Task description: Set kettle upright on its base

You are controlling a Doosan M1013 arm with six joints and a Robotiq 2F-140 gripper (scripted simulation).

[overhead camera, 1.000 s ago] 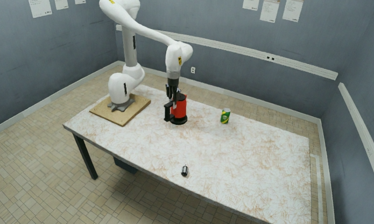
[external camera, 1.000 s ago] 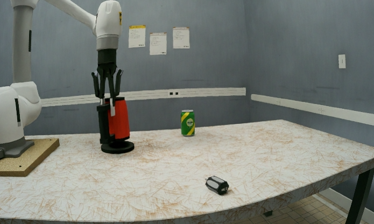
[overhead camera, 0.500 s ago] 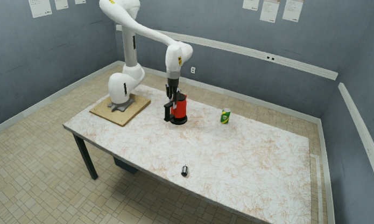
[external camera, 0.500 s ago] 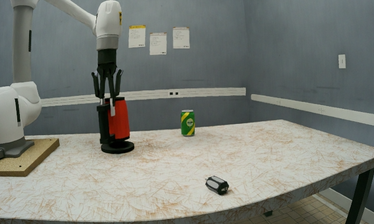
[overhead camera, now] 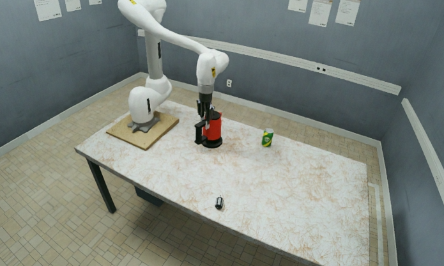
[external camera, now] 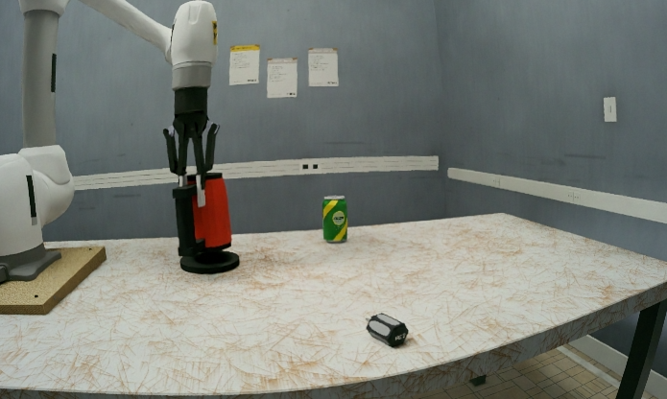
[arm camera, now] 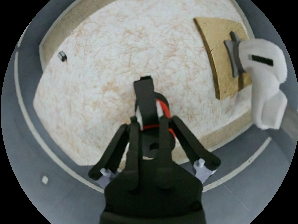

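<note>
The red kettle is 1 cm ahead of my hand, 3 cm to the left of it and 5 cm below it. Also, from my hand: yellow can: 36 cm ahead, 21 cm to the left, 12 cm below; small black object: 27 cm ahead, 37 cm to the right, 17 cm below; kettle base: 2 cm ahead, 7 cm to the left, 17 cm below.
</note>
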